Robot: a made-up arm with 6 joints. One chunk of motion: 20 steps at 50 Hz.
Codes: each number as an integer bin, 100 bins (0 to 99) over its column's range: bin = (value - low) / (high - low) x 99, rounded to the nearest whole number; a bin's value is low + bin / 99 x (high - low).
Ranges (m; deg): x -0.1..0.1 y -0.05..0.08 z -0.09..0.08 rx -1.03..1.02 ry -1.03..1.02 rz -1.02..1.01
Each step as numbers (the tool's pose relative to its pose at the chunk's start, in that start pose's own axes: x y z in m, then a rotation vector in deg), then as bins.
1 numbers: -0.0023 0.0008 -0.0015 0.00 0.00 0.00
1 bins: 48 39 52 50 50 50
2 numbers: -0.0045 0.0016 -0.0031 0.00 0.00 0.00
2 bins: 47 39 51 50 50 50
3 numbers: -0.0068 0.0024 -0.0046 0.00 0.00 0.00
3 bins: 46 40 50 50 50 50
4 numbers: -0.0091 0.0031 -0.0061 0.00 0.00 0.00
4 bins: 45 40 49 50 50 50
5 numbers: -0.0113 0.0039 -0.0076 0.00 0.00 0.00
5 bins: 44 41 48 50 50 50
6 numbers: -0.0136 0.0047 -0.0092 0.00 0.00 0.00
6 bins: 43 42 47 50 50 50
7 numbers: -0.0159 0.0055 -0.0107 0.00 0.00 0.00
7 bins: 42 42 46 50 50 50
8 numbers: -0.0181 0.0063 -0.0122 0.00 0.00 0.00
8 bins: 41 43 45 50 50 50
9 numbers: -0.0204 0.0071 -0.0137 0.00 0.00 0.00
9 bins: 39 43 44 50 50 50
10 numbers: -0.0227 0.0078 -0.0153 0.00 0.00 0.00
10 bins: 38 44 44 50 50 50
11 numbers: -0.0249 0.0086 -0.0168 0.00 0.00 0.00
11 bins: 37 45 43 50 50 50
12 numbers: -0.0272 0.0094 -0.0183 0.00 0.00 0.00
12 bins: 36 45 42 50 50 50
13 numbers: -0.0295 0.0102 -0.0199 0.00 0.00 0.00
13 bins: 35 46 41 50 50 50
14 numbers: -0.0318 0.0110 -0.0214 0.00 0.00 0.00
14 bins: 34 46 40 50 50 50
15 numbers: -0.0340 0.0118 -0.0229 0.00 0.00 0.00
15 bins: 33 47 39 50 50 50
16 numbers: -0.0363 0.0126 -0.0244 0.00 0.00 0.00
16 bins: 32 48 38 50 50 50
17 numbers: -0.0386 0.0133 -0.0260 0.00 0.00 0.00
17 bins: 30 48 37 50 50 50
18 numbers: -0.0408 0.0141 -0.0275 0.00 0.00 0.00
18 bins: 29 49 36 50 50 50
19 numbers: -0.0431 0.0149 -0.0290 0.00 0.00 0.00
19 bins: 28 49 36 50 50 50
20 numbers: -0.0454 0.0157 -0.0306 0.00 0.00 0.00
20 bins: 27 50 35 50 50 50
